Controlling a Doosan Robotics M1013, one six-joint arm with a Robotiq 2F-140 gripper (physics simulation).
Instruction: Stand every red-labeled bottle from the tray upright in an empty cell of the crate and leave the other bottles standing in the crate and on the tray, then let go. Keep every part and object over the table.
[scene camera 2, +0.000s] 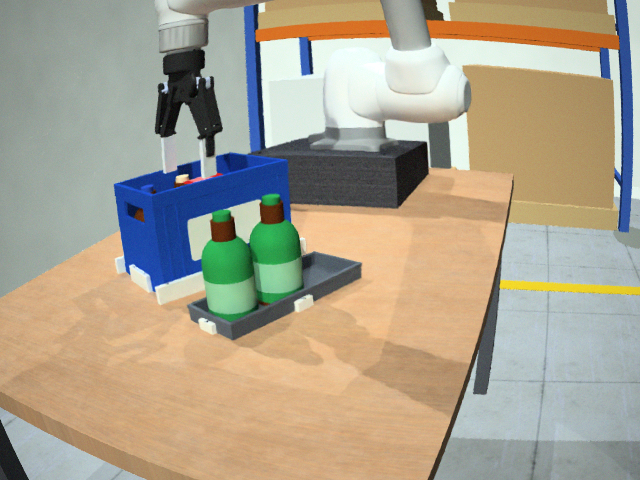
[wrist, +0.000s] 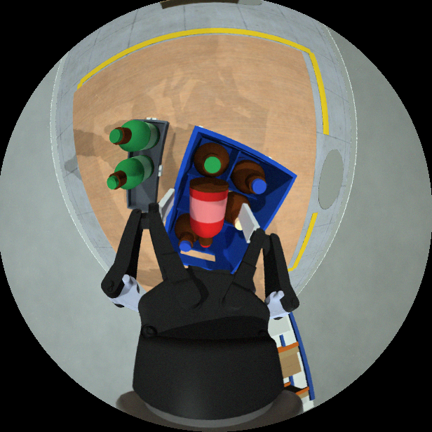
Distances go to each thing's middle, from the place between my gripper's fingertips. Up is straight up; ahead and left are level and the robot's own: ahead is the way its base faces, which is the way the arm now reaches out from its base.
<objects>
My hand is 50 mm past the red-labeled bottle (wrist: 207, 195) and 50 mm above it. From my hand the other things lie so: green-capped brown bottle (wrist: 211, 159): 100 mm below, 60 mm ahead, 10 mm to the right.
</objects>
